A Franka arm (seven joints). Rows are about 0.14 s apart.
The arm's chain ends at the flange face. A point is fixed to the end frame.
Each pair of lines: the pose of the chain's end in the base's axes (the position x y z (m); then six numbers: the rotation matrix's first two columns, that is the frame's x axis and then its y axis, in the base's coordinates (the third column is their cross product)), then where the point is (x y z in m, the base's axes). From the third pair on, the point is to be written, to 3 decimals.
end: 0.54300 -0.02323 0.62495 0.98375 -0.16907 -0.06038 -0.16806 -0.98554 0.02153
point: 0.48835 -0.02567 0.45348
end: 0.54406 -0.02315 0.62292 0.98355 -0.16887 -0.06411 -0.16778 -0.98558 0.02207
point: 0.48876 -0.02559 0.45165
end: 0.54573 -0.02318 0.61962 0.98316 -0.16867 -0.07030 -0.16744 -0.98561 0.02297
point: 0.489 -0.026 0.449
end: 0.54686 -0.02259 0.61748 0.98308 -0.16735 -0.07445 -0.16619 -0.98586 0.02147
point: 0.490 -0.025 0.447
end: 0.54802 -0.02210 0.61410 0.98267 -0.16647 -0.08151 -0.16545 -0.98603 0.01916
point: 0.490 -0.024 0.444
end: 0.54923 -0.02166 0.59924 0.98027 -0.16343 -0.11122 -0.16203 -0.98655 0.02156
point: 0.486 -0.023 0.431
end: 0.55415 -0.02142 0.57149 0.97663 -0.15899 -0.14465 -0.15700 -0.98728 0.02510
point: 0.485 -0.023 0.405
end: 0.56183 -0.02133 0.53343 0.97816 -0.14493 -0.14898 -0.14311 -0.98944 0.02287
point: 0.492 -0.023 0.367
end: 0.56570 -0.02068 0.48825 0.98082 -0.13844 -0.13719 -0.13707 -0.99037 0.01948
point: 0.498 -0.023 0.321
